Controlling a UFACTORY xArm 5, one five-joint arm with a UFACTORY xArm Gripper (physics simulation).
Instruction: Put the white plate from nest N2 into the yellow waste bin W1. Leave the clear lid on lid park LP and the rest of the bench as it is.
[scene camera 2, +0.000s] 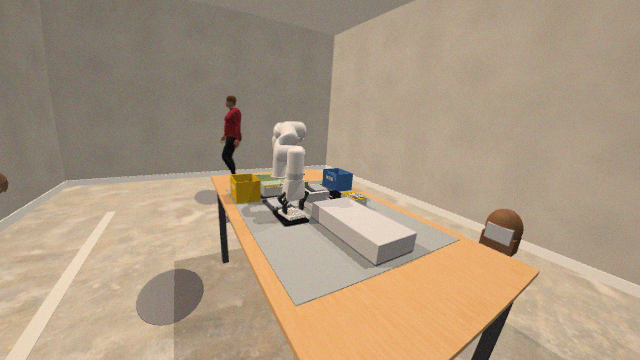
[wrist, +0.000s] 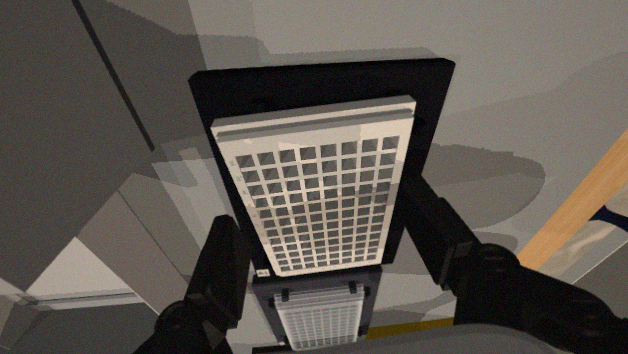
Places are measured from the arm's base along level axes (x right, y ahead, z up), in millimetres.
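Where they show: gripper, fingertip midpoint: (scene camera 2: 293, 211) (wrist: 320, 215); arm's base, link origin: (scene camera 2: 279, 176).
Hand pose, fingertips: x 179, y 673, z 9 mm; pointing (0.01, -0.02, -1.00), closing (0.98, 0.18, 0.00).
Each offset is from my fingertips to the top centre of the thing. Level surfaces: height alone.
The white plate @[dx +3, dy -13, dz -2 mm] (scene camera 2: 294, 215) (wrist: 320, 200), a grid of square wells, lies on a black nest @[dx +7, dy -17, dz -16 mm] (scene camera 2: 296, 223) (wrist: 320, 82) and looks slightly turned against its edges in the wrist view. The tag by the nest is too small to read. My gripper (scene camera 2: 293, 207) (wrist: 320, 215) is open and empty, one finger on each side of the plate, with gaps between fingers and plate in the wrist view. A clear lid @[dx +4, dy -193, dz -12 mm] (wrist: 322, 320) lies on a dark holder beyond the plate's far end. The yellow waste bin @[dx +142, dy -374, dz +82 mm] (scene camera 2: 245, 189) stands behind and left of the plate; its inside is hidden.
A long white box (scene camera 2: 365, 225) lies right of the nest on the grey mat @[dz -38 mm] (scene camera 2: 305, 280). A blue bin @[dx -504, dy -378, dz +82 mm] (scene camera 2: 337, 180) and a small yellow-edged rack @[dx -372, dy -18, dz +39 mm] (scene camera 2: 356, 195) stand at the back right. A person in red (scene camera 2: 232, 125) stands behind the table @[dz -41 mm] (scene camera 2: 425, 310).
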